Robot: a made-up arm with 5 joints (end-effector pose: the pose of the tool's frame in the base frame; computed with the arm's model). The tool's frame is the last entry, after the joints.
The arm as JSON. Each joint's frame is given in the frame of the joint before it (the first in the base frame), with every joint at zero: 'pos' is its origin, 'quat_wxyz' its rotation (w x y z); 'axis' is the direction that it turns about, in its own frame. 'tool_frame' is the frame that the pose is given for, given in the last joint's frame.
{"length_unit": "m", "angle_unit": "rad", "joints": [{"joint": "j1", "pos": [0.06, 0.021, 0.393], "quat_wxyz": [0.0, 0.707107, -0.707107, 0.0], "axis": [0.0, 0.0, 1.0]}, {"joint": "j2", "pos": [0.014, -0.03, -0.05], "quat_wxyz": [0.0, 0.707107, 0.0, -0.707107], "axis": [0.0, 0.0, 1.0]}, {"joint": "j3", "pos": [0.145, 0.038, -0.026], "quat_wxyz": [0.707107, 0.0, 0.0, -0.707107], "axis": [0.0, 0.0, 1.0]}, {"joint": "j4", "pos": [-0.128, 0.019, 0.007], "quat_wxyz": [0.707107, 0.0, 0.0, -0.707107], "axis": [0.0, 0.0, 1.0]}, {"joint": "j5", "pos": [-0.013, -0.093, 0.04], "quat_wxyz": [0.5, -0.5, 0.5, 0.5], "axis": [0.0, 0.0, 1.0]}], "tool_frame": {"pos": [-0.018, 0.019, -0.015], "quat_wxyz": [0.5, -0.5, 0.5, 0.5]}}
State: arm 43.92 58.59 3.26 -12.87 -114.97
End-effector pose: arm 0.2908 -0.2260 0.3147 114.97 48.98 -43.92
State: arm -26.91 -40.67 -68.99 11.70 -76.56
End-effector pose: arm -0.0670 -0.0517 0.7940 -103.44 -82.04 -153.09
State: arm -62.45 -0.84 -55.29 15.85 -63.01
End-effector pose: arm 0.1446 0.1793 0.8040 63.01 -40.28 62.45
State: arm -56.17 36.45 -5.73 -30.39 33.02
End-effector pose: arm 0.2416 0.3502 0.5065 -33.02 0.33 56.17
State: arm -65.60 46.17 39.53 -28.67 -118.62
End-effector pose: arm 0.1860 0.2546 0.3099 118.62 57.03 65.60
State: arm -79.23 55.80 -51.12 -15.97 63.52
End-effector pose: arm 0.1043 0.4251 0.5280 -63.52 -11.29 79.23
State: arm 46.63 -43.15 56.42 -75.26 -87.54
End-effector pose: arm 0.1275 -0.0668 0.6742 87.54 -61.99 -46.63
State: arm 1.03 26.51 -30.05 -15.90 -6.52
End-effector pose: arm 0.4062 0.0375 0.6506 6.52 -19.44 -1.03
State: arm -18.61 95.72 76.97 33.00 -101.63
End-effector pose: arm 0.0052 -0.0135 0.3783 -78.37 -25.69 -161.39
